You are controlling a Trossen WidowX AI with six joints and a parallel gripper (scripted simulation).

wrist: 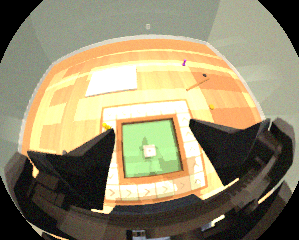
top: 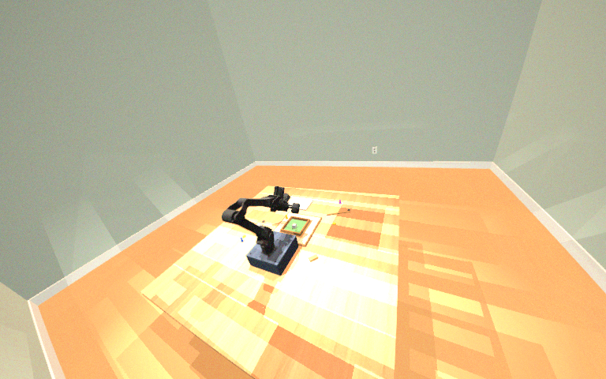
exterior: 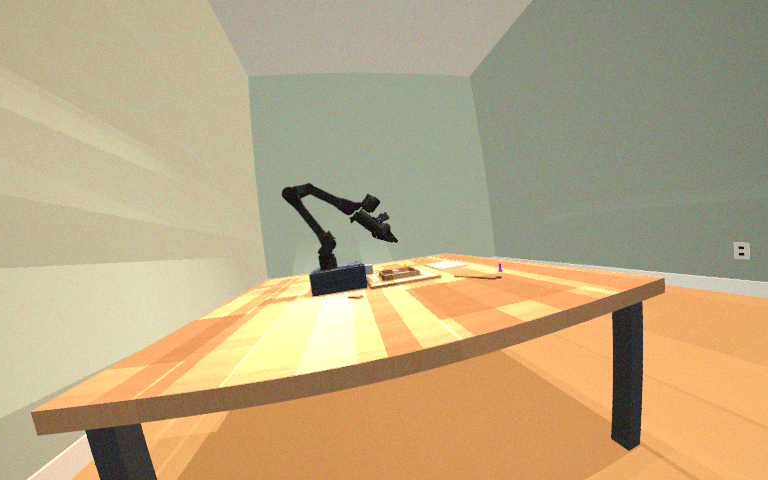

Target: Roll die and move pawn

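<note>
My gripper tip is 14 cm above the yellow pawn, 12 cm to the right of it and 4 cm short of it. The rest, counted from my gripper tip: white die 14 cm below, 1 cm behind; then green dice tray 16 cm below; then white sheet 26 cm ahead, 17 cm to the left, 16 cm below.
</note>
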